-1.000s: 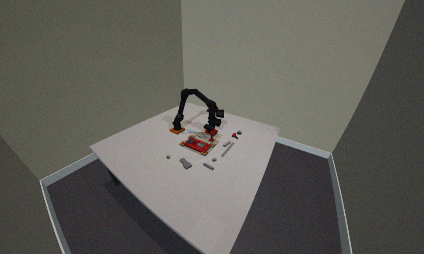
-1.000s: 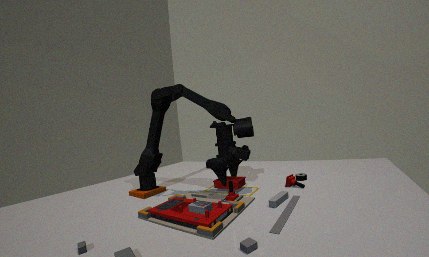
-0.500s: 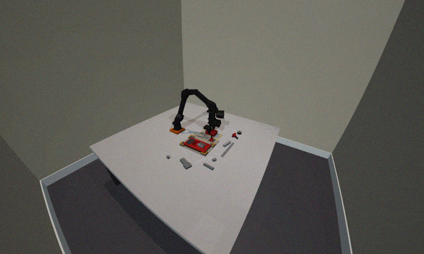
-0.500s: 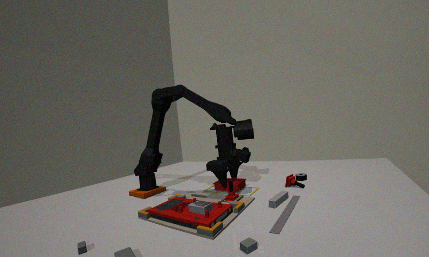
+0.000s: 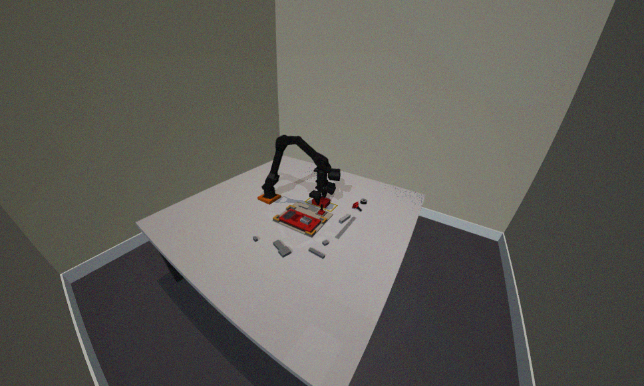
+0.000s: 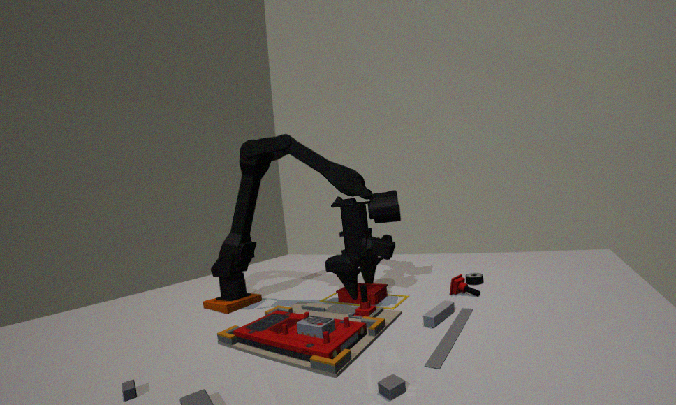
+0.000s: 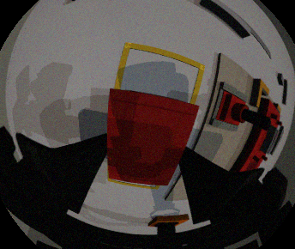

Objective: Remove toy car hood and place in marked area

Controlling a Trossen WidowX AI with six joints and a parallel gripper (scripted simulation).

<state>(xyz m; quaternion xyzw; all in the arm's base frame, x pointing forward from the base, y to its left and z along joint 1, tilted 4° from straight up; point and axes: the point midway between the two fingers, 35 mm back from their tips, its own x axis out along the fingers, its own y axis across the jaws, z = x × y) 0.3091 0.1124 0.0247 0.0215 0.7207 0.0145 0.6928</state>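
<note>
Now: the hood 1 cm above my gripper tip. From my gripper tip the other things lie so: long grey strip 22 cm ahead, 13 cm to the right, 1 cm below.
</note>
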